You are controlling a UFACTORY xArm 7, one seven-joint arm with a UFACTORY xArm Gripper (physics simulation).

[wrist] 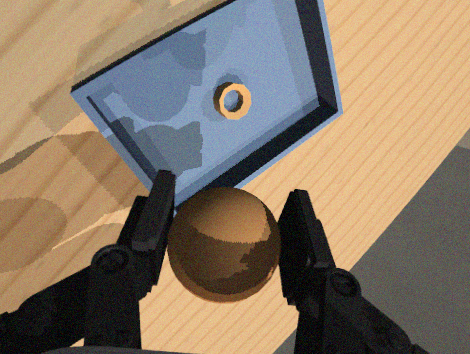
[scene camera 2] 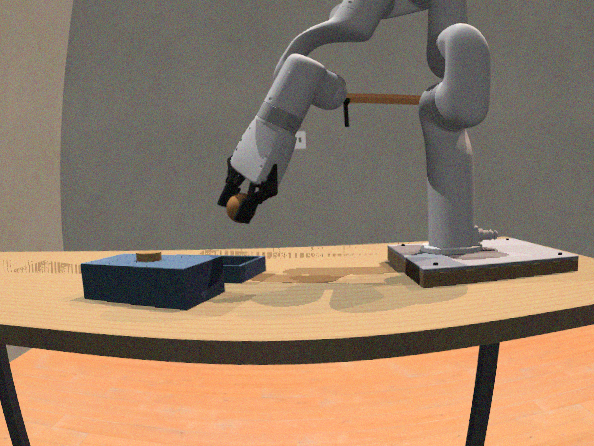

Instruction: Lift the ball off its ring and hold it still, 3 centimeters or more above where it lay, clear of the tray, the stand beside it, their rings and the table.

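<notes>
The brown-orange ball is between the two black fingers. My gripper is shut on the ball, tilted, and holds it in the air well above the table, the tray and the stand. The blue tray lies on the table below, behind the stand in the scene view. Its small tan ring is on the tray floor and holds no ball; the tray walls hide it in the scene view. The blue stand has its own tan ring on top.
The wooden table bears the tray, the stand and the arm's base plate at the right. A wooden bar with a black hook shows against the wall behind the arm. Shadows of the arm fall across the table and the tray.
</notes>
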